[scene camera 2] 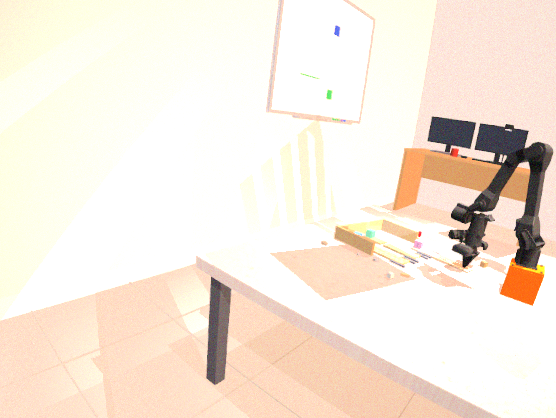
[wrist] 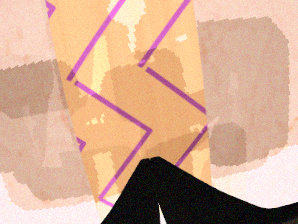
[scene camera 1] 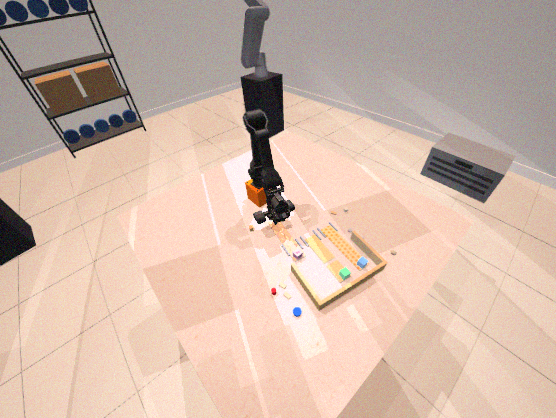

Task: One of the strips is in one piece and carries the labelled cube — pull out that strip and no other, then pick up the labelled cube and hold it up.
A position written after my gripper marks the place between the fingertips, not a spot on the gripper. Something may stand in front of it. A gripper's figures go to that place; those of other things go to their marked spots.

Scene:
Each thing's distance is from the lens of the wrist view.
my gripper (wrist: 151,167): 0.10 m
strip (wrist: 133,83): 0.09 m

